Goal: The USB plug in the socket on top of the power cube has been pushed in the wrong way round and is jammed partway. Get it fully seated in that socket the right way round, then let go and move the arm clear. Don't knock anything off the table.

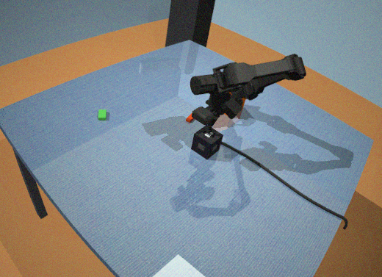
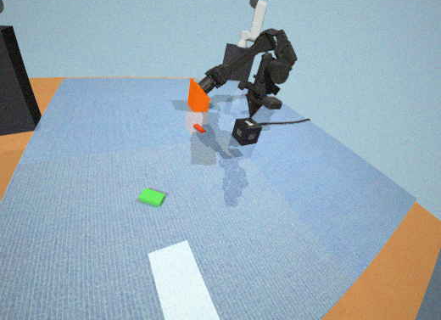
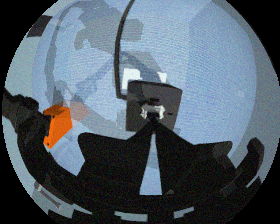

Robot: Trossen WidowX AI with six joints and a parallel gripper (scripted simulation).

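Right now my gripper tip is 20 mm above the USB plug. From my gripper tip the other things lie so: green block (130 mm ahead, 410 mm to the right, 100 mm below); then red-orange block (120 mm behind, 140 mm to the right, 110 mm below).
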